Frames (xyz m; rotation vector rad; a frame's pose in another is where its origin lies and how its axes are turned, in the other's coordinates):
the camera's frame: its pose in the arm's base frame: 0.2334 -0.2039 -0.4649 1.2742 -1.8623 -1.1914
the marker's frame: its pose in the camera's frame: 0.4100 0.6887 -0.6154 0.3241 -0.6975 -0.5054
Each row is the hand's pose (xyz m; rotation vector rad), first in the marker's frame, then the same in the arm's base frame.
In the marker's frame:
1: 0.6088 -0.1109 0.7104 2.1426 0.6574 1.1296
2: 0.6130 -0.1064 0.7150 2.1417 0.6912 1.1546
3: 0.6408 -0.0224 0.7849 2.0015 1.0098 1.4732
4: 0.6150 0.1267 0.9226 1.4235 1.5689 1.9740
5: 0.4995 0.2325 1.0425 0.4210 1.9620 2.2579
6: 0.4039 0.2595 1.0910 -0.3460 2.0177 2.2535
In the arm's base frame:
1: -0.0919 -0.3862 -0.3789 0.4078 2.6830 -1.3400
2: -0.0990 -0.3845 -0.3814 0.4206 2.6990 -1.3728
3: -0.2030 -0.3409 -0.3836 -0.5019 -2.4819 1.3606
4: -0.3569 -0.2140 -0.3380 -0.4768 -1.8657 1.0458
5: -0.4278 -0.0559 -0.2437 -0.3458 -1.2768 0.5778
6: -0.4207 0.0331 -0.1786 -0.2341 -0.9225 0.2238

